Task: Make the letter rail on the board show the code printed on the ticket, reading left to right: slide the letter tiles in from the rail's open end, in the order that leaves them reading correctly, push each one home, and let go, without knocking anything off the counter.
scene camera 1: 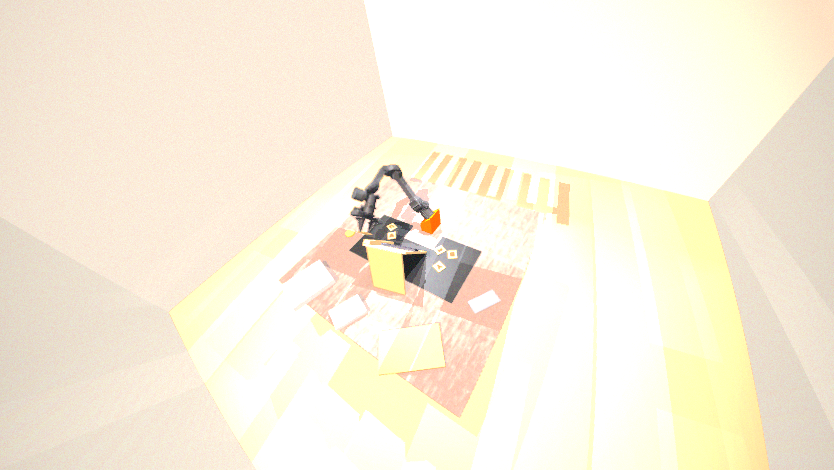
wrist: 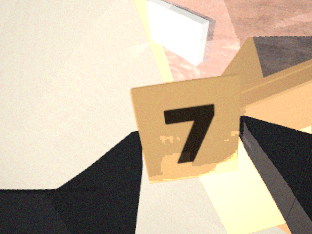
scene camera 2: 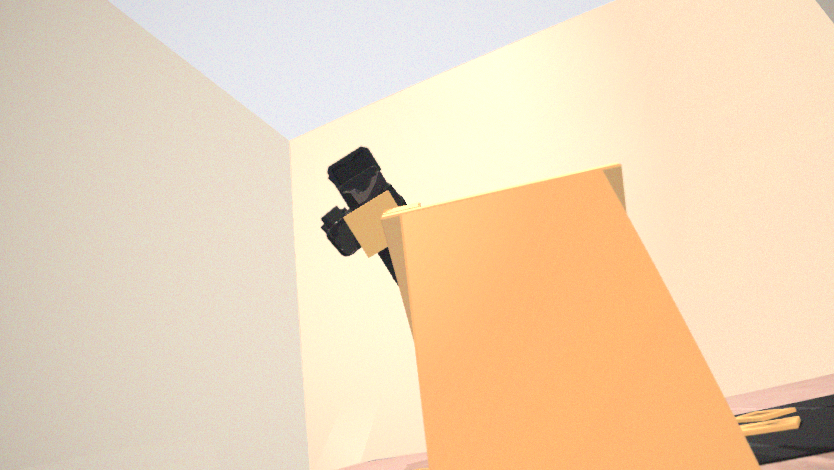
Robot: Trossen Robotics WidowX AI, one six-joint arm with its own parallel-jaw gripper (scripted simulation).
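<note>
The gripper (scene camera 2: 377, 225) can be seen, and the wrist view shows the gripper (wrist: 190, 131) as well. An upright board (scene camera 2: 541, 325) is part of the scene, with scene camera 1 also showing the board (scene camera 1: 385, 259). There is a dark mat (scene camera 1: 418, 270) too.
</note>
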